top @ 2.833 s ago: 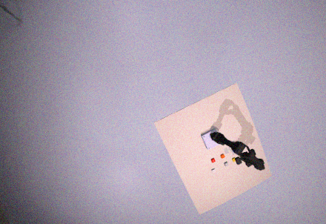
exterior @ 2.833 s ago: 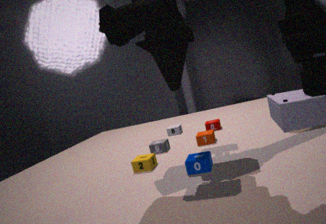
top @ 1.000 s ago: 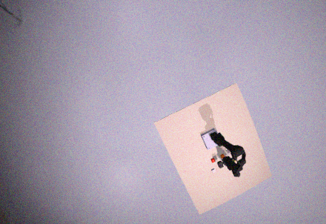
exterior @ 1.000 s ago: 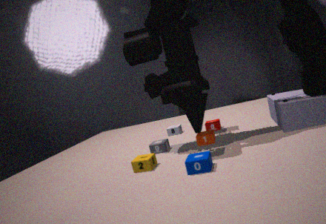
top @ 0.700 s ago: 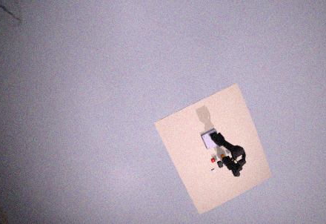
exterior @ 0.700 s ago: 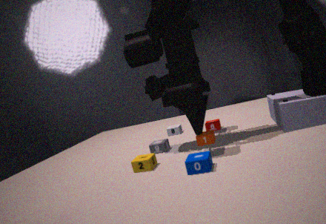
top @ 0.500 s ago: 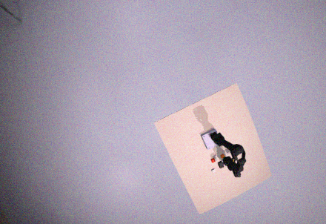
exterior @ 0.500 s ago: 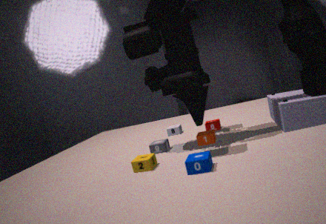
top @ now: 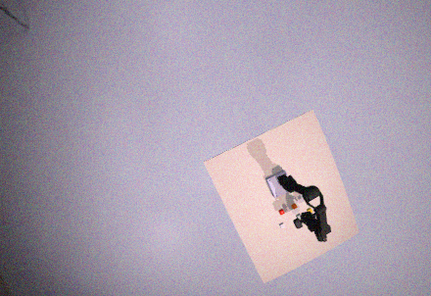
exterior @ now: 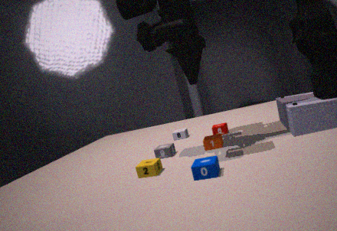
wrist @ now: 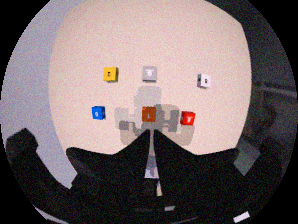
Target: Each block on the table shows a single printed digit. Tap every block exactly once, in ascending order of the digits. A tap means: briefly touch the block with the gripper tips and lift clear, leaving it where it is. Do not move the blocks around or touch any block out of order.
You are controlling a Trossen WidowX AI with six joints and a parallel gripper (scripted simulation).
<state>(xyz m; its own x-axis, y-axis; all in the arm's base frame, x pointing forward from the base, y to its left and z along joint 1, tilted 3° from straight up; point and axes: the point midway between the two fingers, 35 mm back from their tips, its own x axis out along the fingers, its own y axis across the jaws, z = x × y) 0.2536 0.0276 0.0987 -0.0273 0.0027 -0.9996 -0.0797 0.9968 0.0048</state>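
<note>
The yellow block marked 2 is 8 cm ahead of my gripper tip, 11 cm to the left of it and 11 cm below it. Round my gripper tip: orange block marked 1: 1 cm behind, 11 cm below; then grey block: 8 cm ahead, 1 cm to the left, 11 cm below; then red block: 1 cm behind, 10 cm to the right, 11 cm below.
</note>
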